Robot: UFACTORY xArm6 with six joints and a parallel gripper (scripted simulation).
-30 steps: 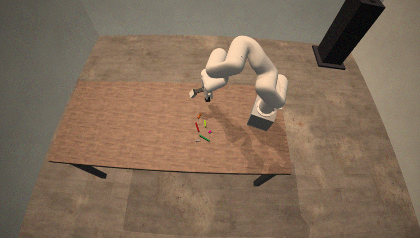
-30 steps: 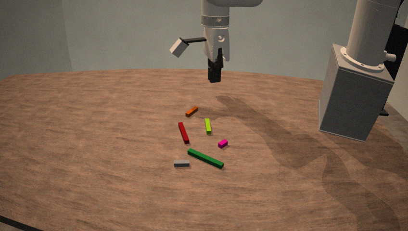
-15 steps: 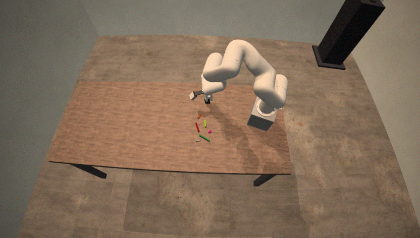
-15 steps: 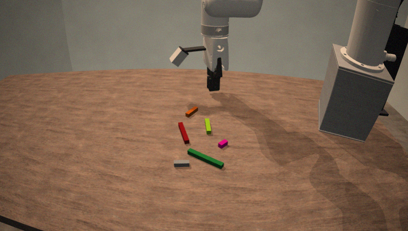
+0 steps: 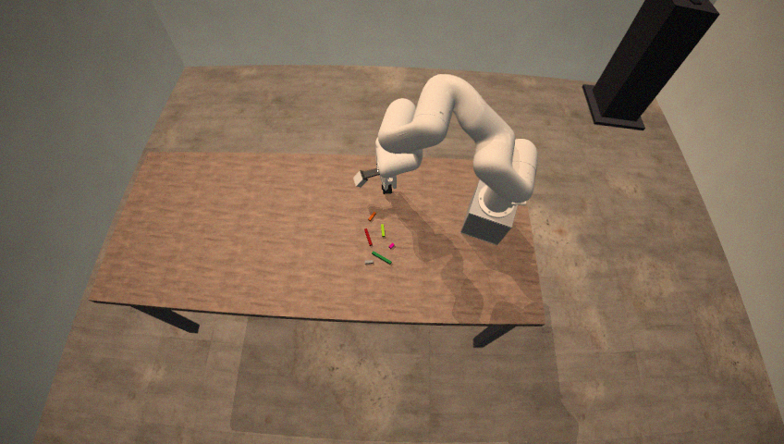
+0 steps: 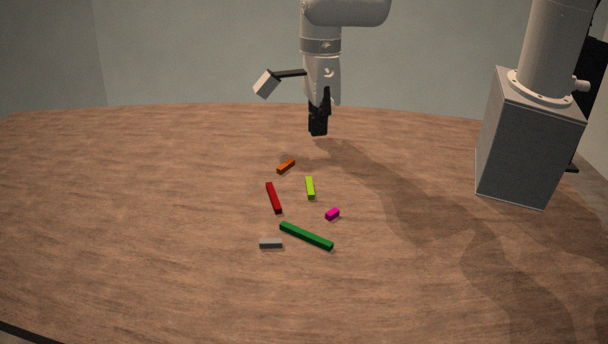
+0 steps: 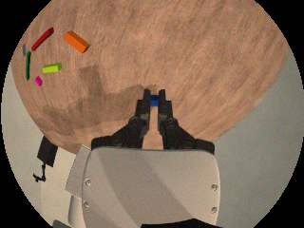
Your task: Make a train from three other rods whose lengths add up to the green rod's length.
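My gripper is now 20 mm above the small blue rod. The rest, counted from my hand: red rod (210 mm to the left, 50 mm ahead, 30 mm below); orange rod (120 mm to the left, 50 mm ahead, 30 mm below); lime rod (170 mm to the left, 30 mm below).
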